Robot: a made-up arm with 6 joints. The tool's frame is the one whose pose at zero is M. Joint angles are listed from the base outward.
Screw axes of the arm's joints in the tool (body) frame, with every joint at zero. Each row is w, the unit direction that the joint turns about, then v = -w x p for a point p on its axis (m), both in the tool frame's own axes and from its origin. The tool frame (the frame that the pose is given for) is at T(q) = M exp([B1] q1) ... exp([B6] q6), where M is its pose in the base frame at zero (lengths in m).
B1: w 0 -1 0 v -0.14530 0.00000 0.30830
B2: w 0 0 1 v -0.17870 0.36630 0.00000
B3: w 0 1 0 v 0.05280 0.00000 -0.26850
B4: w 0 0 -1 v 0.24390 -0.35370 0.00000
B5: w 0 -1 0 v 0.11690 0.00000 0.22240
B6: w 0 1 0 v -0.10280 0.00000 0.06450
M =
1 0 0 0.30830
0 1 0 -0.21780
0 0 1 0.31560
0 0 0 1
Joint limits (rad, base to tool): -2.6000..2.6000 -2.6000..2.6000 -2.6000..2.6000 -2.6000..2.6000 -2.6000..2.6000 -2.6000..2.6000
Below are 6 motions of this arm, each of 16 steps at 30 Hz.
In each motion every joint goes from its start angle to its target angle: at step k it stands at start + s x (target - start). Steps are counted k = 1, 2, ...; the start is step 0. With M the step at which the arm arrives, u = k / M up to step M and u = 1 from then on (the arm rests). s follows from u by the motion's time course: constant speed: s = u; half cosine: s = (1 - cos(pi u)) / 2; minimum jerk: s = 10 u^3 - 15 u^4 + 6 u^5.
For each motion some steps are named. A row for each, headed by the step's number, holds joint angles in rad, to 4 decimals.
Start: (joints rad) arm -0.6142 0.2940 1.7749 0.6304 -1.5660 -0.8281
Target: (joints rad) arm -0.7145 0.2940 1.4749 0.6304 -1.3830 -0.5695
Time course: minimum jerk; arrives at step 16
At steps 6, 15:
6: -0.6418 0.2940 1.6923 0.6304 -1.5156 -0.7569
15: -0.7143 0.2940 1.4756 0.6304 -1.3834 -0.5701

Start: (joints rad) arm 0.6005 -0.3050 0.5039 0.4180 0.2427 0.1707
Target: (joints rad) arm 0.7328 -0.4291 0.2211 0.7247 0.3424 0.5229
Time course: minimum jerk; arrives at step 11
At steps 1, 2, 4, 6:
1: 0.6014 -0.3058 0.5021 0.4200 0.2434 0.1730
2: 0.6064 -0.3106 0.4912 0.4318 0.2472 0.1865
4: 0.6345 -0.3369 0.4313 0.4967 0.2683 0.2611
6: 0.6779 -0.3776 0.3385 0.5973 0.3010 0.3767

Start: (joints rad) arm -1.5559 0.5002 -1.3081 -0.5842 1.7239 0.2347
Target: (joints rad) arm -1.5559 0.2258 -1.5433 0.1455 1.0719 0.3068
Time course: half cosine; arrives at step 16
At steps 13, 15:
13: -1.5559 0.2489 -1.5235 0.0840 1.1268 0.3007
15: -1.5559 0.2284 -1.5410 0.1385 1.0782 0.3061

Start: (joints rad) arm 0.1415 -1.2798 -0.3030 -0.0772 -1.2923 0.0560
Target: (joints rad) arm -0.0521 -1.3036 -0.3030 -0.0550 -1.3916 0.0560
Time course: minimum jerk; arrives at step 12
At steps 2, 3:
2: 0.1346 -1.2806 -0.3030 -0.0764 -1.2958 0.0560
3: 0.1215 -1.2823 -0.3030 -0.0749 -1.3026 0.0560

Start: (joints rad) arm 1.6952 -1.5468 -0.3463 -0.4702 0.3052 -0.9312
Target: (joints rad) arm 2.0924 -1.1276 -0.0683 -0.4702 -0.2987 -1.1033
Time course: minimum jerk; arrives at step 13
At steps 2, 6, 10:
2: 1.7065 -1.5348 -0.3384 -0.4702 0.2880 -0.9361
6: 1.8653 -1.3673 -0.2273 -0.4702 0.0466 -1.0049
10: 2.0589 -1.1629 -0.0917 -0.4702 -0.2478 -1.0888

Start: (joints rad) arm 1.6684 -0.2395 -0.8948 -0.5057 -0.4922 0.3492
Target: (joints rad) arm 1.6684 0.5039 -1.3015 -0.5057 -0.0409 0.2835
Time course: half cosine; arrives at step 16
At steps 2, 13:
2: 1.6684 -0.2112 -0.9103 -0.5057 -0.4750 0.3467
13: 1.6684 0.4413 -1.2672 -0.5057 -0.0789 0.2890

